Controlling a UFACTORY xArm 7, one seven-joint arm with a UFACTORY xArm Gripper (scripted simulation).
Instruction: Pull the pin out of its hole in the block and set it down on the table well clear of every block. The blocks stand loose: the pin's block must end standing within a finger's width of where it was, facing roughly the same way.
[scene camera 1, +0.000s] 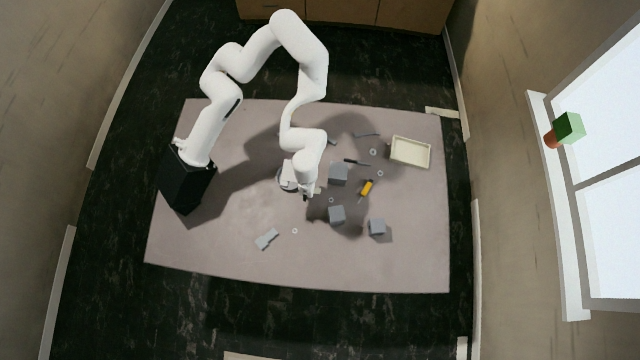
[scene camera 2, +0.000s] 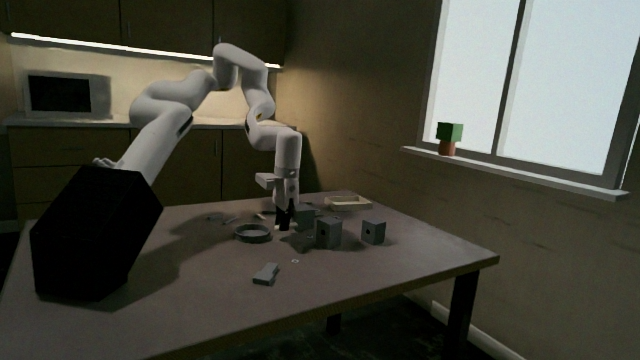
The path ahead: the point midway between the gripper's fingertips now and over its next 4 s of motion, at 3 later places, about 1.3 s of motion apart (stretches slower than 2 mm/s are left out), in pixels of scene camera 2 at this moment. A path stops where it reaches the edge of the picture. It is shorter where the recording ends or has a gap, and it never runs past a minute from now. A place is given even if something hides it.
My gripper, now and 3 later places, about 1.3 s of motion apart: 281, 228; 281, 232; 279, 237; 280, 243
